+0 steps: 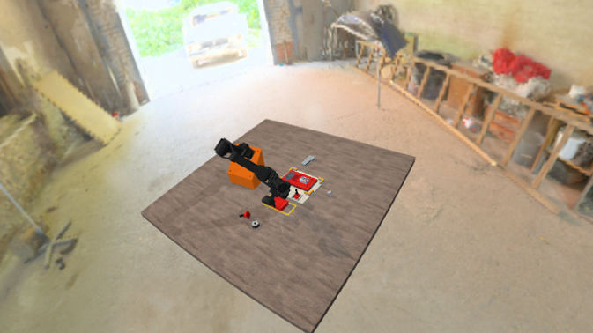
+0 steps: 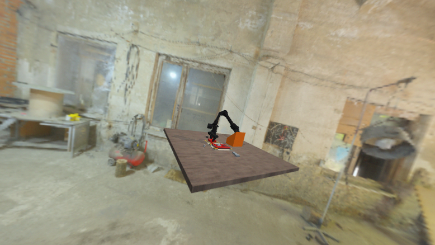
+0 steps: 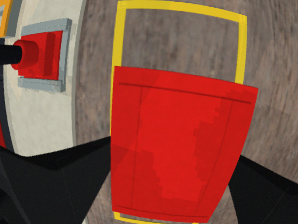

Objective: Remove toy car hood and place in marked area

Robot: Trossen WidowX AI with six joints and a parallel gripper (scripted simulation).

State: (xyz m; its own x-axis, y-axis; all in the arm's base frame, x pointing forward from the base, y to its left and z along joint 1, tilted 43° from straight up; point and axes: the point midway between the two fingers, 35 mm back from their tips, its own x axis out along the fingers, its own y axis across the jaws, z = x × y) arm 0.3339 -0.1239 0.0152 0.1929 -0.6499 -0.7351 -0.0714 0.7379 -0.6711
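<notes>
My gripper tip is now 1 cm below the red hood. From my gripper tip the other things lie so: wheel 19 cm to the right.
</notes>
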